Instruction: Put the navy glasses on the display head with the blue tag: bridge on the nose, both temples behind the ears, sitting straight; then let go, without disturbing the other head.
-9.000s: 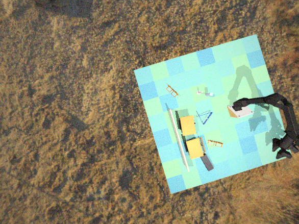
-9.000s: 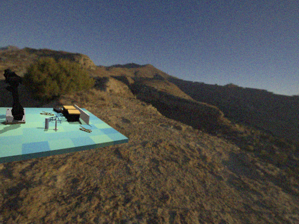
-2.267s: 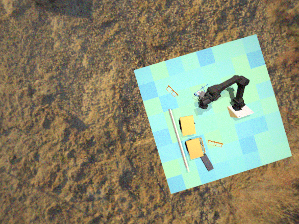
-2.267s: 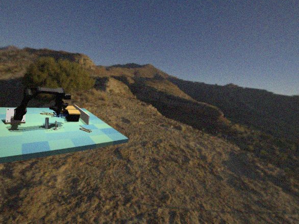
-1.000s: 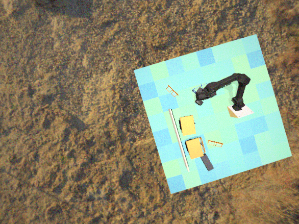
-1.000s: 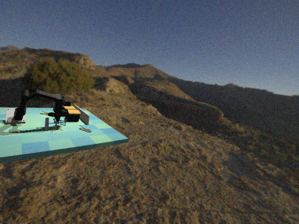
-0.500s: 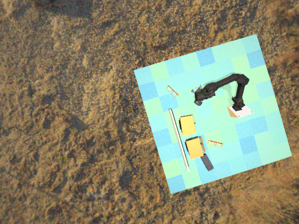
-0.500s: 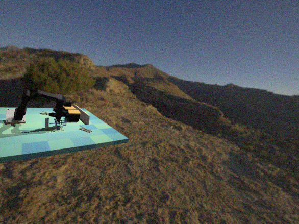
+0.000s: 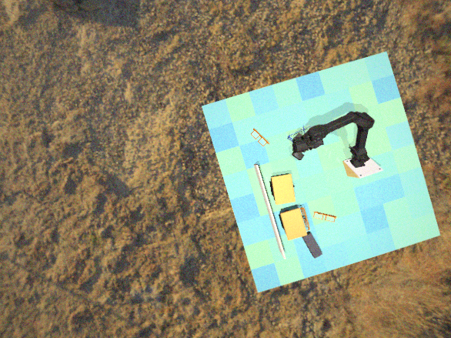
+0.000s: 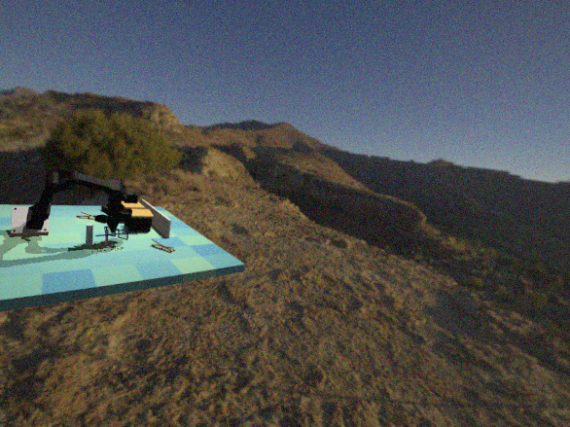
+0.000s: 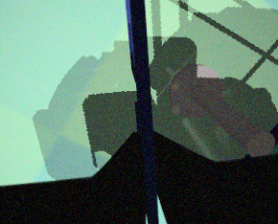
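The small pin lies 3 cm behind my gripper tip, 3 cm to the right of it and 3 cm below it. Also, from my gripper tip: dark grey slab: 6 cm ahead, 65 cm to the left, 4 cm below; then long white wall: 28 cm ahead, 35 cm to the left.
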